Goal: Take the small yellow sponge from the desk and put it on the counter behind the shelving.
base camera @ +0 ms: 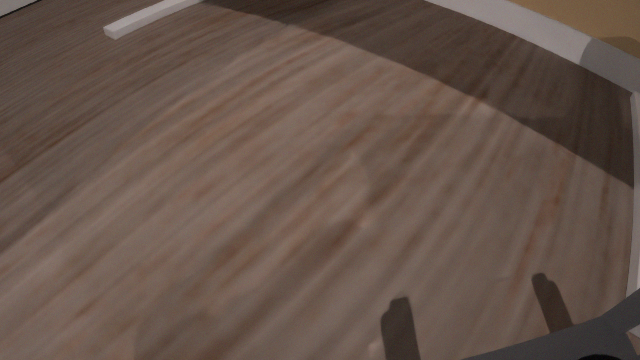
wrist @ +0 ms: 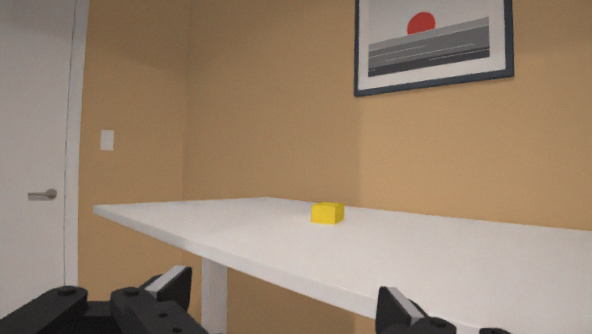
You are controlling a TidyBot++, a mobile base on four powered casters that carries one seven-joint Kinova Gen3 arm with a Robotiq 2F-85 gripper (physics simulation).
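Places are measured from the arm's base along level axes (x right, y ahead, z up), in millimetres.
Where they show: gripper, fingertip midpoint: (wrist: pixel 283 298).
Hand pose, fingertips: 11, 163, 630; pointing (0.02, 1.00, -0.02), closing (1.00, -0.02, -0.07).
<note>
Things, the pixels of their top centre, and the offset from my fingertips, as dx, dy, dz. "pt": a spot on its surface instead. Level surfaces: height alone.
- small yellow sponge at its top centre: (wrist: pixel 328 204) +118, +742, -31
- white desk at its surface level: dz -77
- desk leg at a spot on its surface: (wrist: pixel 214 290) pt -245, +1057, -389
The small yellow sponge (wrist: pixel 327 213) sits on the white desk (wrist: pixel 425 250), toward its far side in the wrist view. My gripper (wrist: pixel 283 298) is open, its two fingers wide apart at the bottom of the wrist view. The sponge appears beyond and above the fingers, apart from them. The counter and the shelving do not show in either view.
A desk leg (wrist: pixel 214 290) stands under the desk's left part. A white foot bar (base camera: pixel 150 19) lies on the wooden floor in the base camera view. A tan wall with a framed picture (wrist: pixel 435 45) rises behind the desk. A white door (wrist: pixel 32 125) is at the left.
</note>
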